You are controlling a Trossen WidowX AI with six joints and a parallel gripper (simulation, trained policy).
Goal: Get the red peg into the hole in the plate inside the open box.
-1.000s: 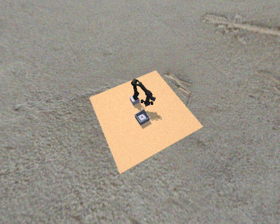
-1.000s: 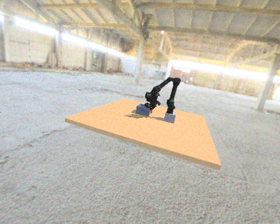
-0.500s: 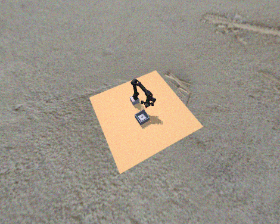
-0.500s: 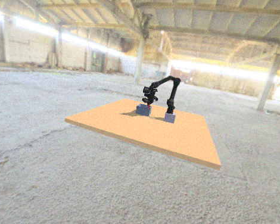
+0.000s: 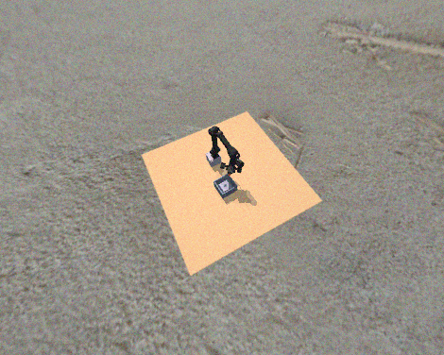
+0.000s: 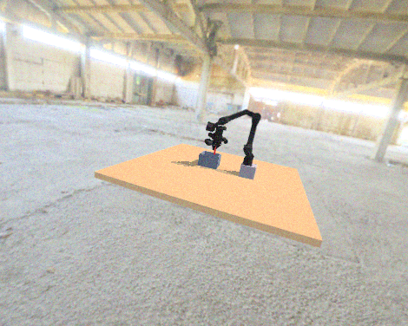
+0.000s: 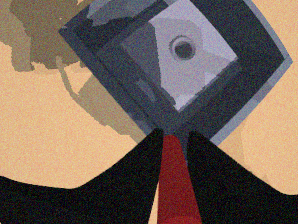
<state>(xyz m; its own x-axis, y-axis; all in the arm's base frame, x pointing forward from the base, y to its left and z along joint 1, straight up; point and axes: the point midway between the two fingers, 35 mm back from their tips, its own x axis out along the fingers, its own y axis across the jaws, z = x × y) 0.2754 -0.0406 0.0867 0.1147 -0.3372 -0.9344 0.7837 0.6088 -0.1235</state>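
Now: the plate 110 mm below my gripper tip, 70 mm to the right of it and 20 mm ahead of it. From my gripper tip the other things lie so: red peg: 10 mm to the left, 10 mm behind, 10 mm above; then box: 120 mm below, 70 mm to the right, 20 mm ahead.
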